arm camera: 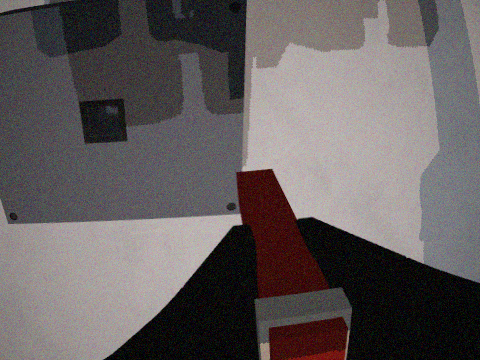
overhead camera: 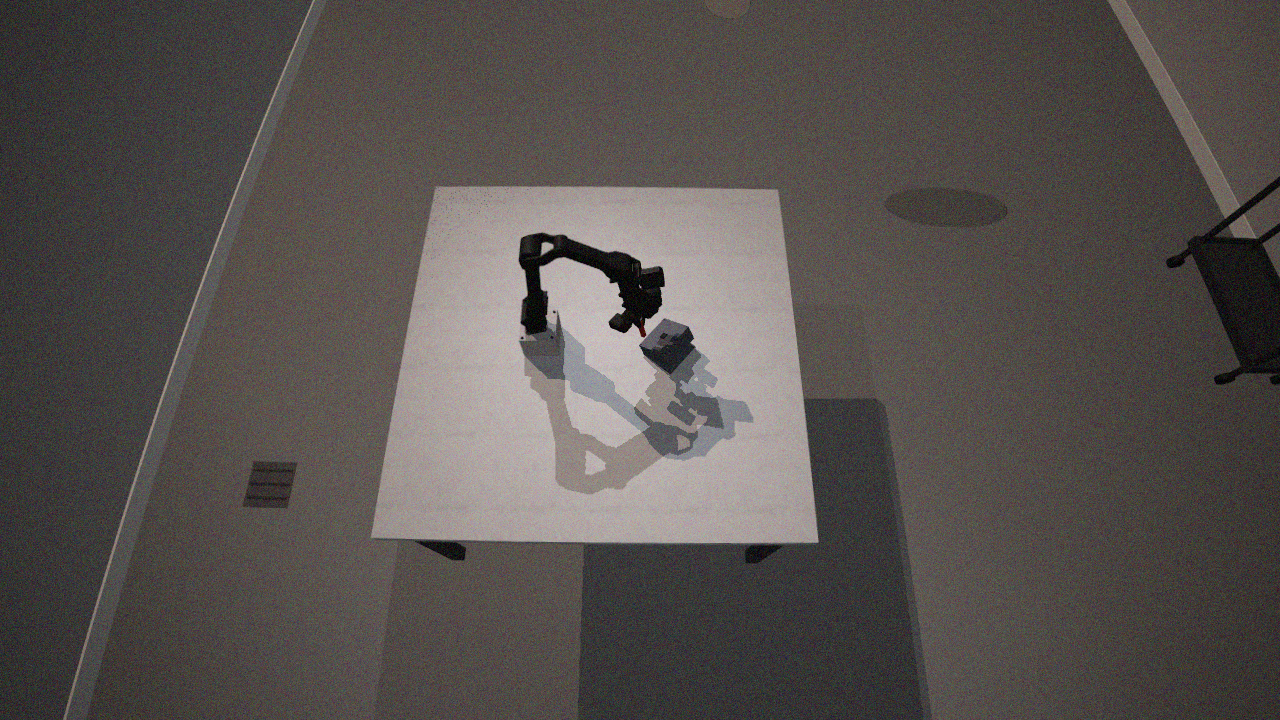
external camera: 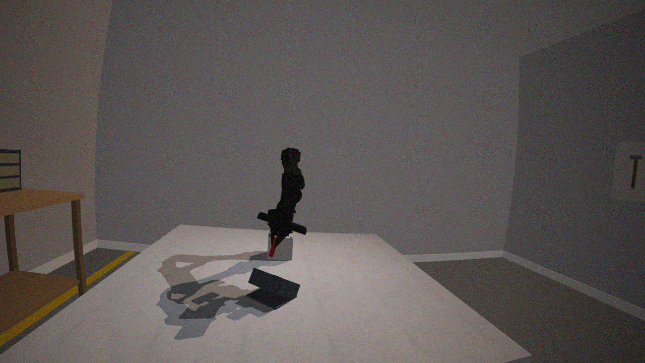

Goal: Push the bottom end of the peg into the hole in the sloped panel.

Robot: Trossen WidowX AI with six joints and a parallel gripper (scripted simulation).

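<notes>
Now: the panel 80 mm ahead of my gripper tip, 10 mm to the right of it and 110 mm below it. From my gripper tip the other things lie so: peg (10 mm to the left, 20 mm above).
</notes>
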